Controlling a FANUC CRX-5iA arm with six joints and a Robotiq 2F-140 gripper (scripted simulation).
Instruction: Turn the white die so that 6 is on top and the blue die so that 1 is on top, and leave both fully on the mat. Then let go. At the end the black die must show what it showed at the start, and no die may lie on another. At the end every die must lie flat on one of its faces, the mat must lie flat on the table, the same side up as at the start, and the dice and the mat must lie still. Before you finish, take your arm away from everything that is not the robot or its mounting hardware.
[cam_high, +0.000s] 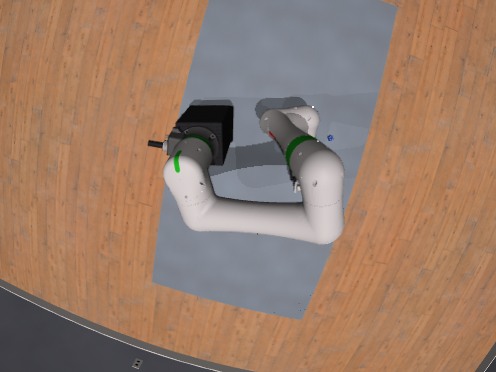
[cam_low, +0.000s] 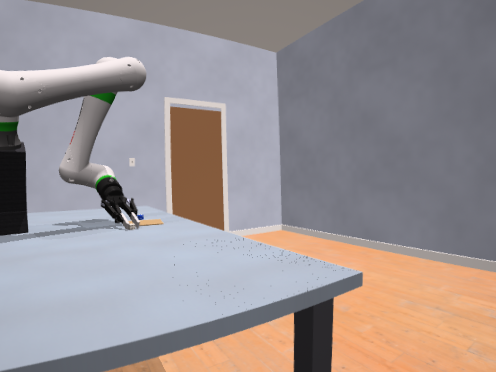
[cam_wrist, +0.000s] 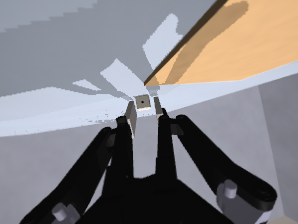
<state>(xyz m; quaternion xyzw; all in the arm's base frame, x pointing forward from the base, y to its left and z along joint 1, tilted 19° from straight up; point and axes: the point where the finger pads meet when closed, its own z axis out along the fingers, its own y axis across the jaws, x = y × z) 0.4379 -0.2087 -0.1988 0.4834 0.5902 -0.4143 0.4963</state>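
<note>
My hand is 2 cm above the white die and 1 cm to the left of it. The rest, counted from my hand: blue die 24 cm to the left, 10 cm ahead, 2 cm below; black die 20 cm to the left, 2 cm below, 1 cm behind; tan mat 11 cm to the left, 8 cm ahead, 3 cm below.
</note>
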